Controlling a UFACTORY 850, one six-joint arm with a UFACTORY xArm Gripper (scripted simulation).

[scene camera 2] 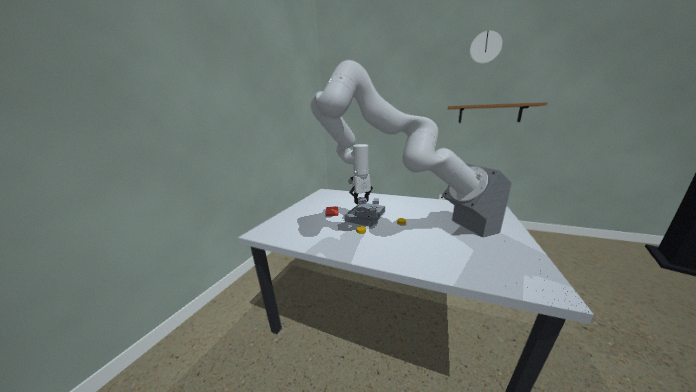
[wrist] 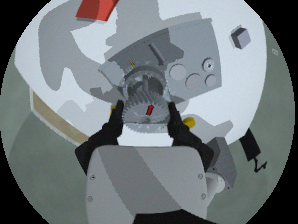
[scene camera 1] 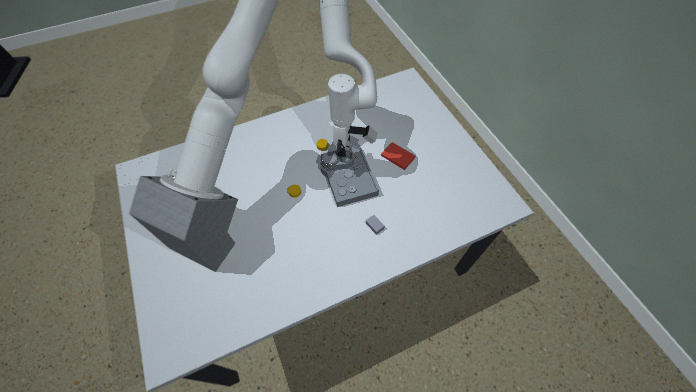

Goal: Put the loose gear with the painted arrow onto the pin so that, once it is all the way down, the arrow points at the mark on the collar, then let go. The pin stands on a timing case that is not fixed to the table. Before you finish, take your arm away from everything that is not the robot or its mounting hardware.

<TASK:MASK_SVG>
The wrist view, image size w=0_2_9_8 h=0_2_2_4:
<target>my gripper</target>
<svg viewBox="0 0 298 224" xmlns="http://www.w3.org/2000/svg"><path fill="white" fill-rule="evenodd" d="M75 149L75 155L87 176L85 206L88 224L217 224L205 220L207 215L205 173L212 161L214 151L205 143L202 143L199 137L190 132L187 125L183 124L174 102L168 103L170 119L167 124L168 135L170 138L173 138L172 146L119 145L116 139L122 135L123 131L122 112L124 102L118 100L115 109L112 109L109 121L102 125L102 129L90 136L88 141L85 141Z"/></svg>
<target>timing case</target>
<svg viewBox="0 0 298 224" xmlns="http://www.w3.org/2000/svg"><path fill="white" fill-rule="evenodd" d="M222 87L220 56L211 23L213 22L212 18L188 21L154 32L122 49L98 67L126 100L128 100L128 97L131 98L130 95L134 96L134 93L137 93L137 91L141 92L142 90L145 92L147 90L149 92L151 90L152 93L155 91L162 95L167 104L171 101L176 105ZM214 75L216 77L215 84L210 87L207 86L205 83L206 77ZM191 74L198 74L202 78L202 84L196 90L190 90L186 86L186 79ZM181 64L186 68L186 76L178 81L172 79L170 69L176 64ZM205 59L209 58L214 61L215 67L213 71L206 72L203 69L202 65ZM152 42L165 60L168 59L168 64L161 65L162 61L150 46Z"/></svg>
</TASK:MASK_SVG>
